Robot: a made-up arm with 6 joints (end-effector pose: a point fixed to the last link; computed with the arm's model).
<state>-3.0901 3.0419 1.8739 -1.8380 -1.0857 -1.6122</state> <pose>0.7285 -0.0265 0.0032 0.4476 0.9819 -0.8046</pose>
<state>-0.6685 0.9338 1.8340 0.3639 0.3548 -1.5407</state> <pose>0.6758 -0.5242 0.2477 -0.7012 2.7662 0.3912</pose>
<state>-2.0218 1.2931 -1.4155 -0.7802 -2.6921 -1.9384</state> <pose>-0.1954 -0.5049 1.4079 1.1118 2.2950 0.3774</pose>
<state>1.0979 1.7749 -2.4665 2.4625 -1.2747 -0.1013</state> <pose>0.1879 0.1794 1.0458 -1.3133 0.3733 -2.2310</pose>
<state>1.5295 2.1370 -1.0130 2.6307 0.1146 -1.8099</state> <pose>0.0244 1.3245 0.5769 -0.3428 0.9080 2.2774</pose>
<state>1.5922 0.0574 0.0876 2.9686 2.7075 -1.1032</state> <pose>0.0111 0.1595 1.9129 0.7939 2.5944 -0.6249</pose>
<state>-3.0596 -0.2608 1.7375 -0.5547 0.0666 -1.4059</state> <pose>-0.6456 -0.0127 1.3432 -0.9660 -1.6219 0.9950</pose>
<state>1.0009 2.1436 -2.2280 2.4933 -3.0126 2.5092</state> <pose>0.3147 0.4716 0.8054 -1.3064 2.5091 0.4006</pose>
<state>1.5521 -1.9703 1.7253 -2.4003 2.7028 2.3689</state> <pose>0.0168 -0.8662 0.9227 2.8892 -0.2757 0.1331</pose>
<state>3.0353 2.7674 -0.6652 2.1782 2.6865 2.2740</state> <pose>-0.8347 0.0553 -0.3905 1.2666 -0.8802 2.5324</pose>
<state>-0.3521 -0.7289 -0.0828 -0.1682 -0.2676 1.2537</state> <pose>-0.9899 0.3866 1.6553 -0.8877 -1.0282 0.6971</pose>
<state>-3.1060 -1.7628 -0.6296 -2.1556 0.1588 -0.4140</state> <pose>1.2203 0.1027 -0.1547 0.5945 2.1832 0.5635</pose>
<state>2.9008 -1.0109 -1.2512 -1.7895 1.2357 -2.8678</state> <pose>1.1053 -0.1891 0.4550 -1.6338 1.0474 0.6404</pose>
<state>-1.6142 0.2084 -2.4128 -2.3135 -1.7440 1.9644</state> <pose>0.0876 0.4003 0.9126 1.5223 0.0959 2.6812</pose>
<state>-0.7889 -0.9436 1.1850 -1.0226 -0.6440 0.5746</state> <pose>-0.2271 0.3024 1.8053 -0.8519 -0.0574 -1.0401</pose>
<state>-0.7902 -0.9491 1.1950 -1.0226 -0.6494 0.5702</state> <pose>-0.2258 0.3022 1.8013 -0.8564 -0.0553 -1.0429</pose>
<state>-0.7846 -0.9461 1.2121 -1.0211 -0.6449 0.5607</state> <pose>-0.2156 0.2883 1.7995 -0.8467 -0.0387 -1.0401</pose>
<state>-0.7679 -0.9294 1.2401 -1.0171 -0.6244 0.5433</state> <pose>-0.1905 0.2530 1.8003 -0.8149 0.0020 -1.0283</pose>
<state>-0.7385 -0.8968 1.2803 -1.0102 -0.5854 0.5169</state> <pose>-0.1464 0.1955 1.8007 -0.7605 0.0725 -1.0059</pose>
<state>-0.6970 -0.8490 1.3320 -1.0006 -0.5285 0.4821</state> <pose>-0.0812 0.1209 1.7949 -0.6900 0.1755 -0.9733</pose>
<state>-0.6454 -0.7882 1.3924 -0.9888 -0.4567 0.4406</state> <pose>0.0044 0.0390 1.7764 -0.6137 0.3099 -0.9320</pose>
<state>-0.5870 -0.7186 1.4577 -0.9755 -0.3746 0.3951</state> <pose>0.1047 -0.0385 1.7409 -0.5433 0.4696 -0.8845</pose>
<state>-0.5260 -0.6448 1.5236 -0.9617 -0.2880 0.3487</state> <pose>0.2106 -0.1019 1.6883 -0.4884 0.6448 -0.8343</pose>
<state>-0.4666 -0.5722 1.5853 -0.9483 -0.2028 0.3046</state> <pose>0.3110 -0.1460 1.6242 -0.4536 0.8214 -0.7855</pose>
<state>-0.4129 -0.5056 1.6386 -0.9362 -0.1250 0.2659</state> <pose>0.3970 -0.1714 1.5571 -0.4379 0.9848 -0.7416</pose>
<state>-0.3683 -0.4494 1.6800 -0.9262 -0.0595 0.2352</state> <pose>0.4633 -0.1826 1.4969 -0.4357 1.1217 -0.7056</pose>
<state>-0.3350 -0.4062 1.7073 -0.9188 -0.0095 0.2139</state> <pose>0.5095 -0.1857 1.4510 -0.4392 1.2234 -0.6792</pose>
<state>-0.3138 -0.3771 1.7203 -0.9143 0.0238 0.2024</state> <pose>0.5378 -0.1857 1.4232 -0.4421 1.2867 -0.6628</pose>
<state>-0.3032 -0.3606 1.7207 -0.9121 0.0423 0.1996</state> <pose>0.5522 -0.1853 1.4126 -0.4406 1.3157 -0.6546</pose>
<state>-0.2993 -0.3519 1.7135 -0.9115 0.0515 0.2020</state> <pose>0.5584 -0.1855 1.4130 -0.4358 1.3233 -0.6517</pose>
